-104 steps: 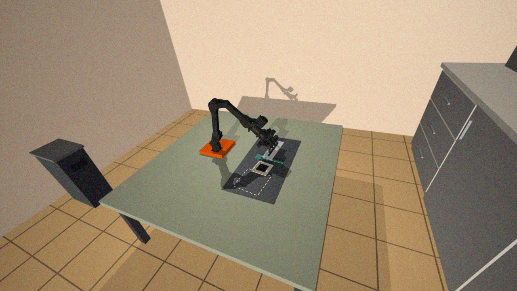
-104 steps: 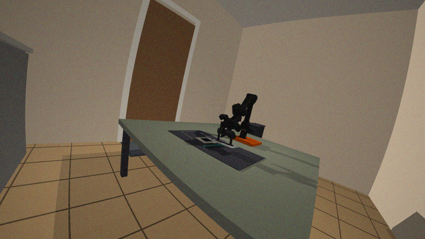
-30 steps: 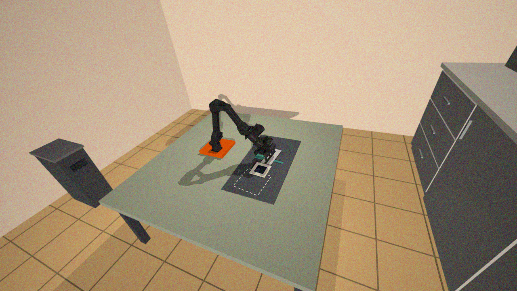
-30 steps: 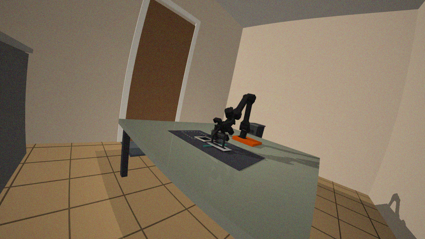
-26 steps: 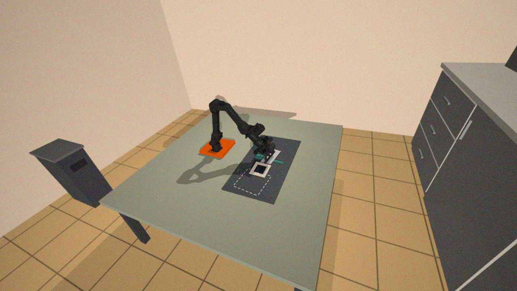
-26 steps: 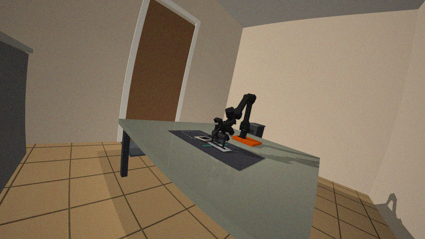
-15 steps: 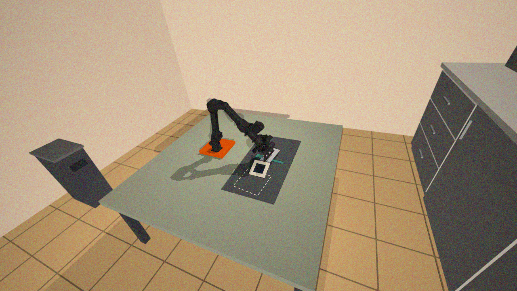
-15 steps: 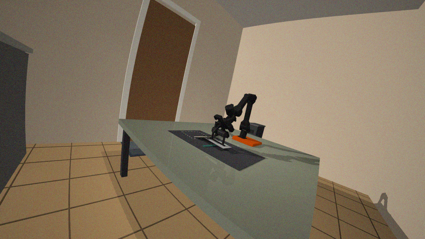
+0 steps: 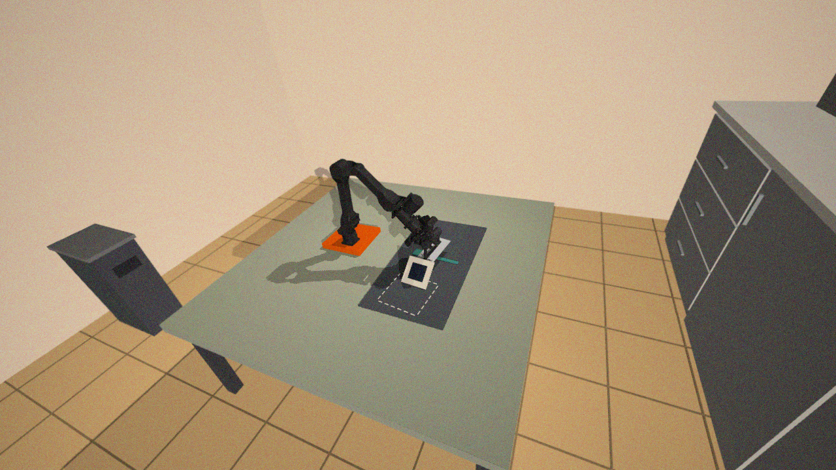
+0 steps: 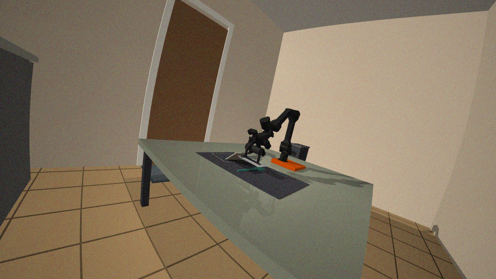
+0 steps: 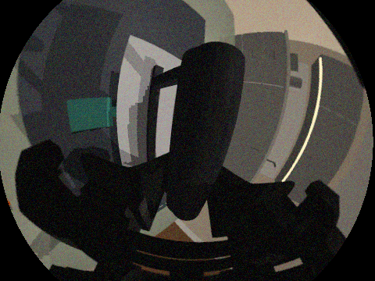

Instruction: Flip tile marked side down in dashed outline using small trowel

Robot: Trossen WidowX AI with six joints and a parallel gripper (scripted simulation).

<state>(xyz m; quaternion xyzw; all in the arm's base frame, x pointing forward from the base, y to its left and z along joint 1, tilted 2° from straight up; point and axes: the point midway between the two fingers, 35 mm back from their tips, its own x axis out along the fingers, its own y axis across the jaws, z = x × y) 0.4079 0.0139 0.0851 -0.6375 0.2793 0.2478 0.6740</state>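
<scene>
Now: gripper tip 100 mm to the left of the tile, 60 mm above it and 30 mm past it. From my gripper tip the other things lie so: dark mat (120 mm below, 30 mm behind, 10 mm to the left); teal trowel (90 mm below, 40 mm to the left, 40 mm behind).
</scene>
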